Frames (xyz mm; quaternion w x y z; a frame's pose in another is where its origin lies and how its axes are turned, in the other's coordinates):
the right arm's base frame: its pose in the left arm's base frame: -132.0 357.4 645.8 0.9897 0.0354 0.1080 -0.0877
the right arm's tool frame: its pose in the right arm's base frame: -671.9 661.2 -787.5 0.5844 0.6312 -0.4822 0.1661
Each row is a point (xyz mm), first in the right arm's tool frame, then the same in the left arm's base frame.
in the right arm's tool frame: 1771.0 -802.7 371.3
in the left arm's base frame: 441.3 -274.9 487.6
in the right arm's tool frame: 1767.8 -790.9 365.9
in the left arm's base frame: 435.2 -266.2 495.6
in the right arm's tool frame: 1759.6 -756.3 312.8
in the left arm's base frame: 438.7 -211.3 528.1
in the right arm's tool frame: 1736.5 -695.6 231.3
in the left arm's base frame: 433.6 -119.5 577.2
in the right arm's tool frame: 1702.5 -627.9 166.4
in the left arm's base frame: 408.8 -33.3 620.9
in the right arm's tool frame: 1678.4 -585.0 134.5
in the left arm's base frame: 386.6 15.4 644.9
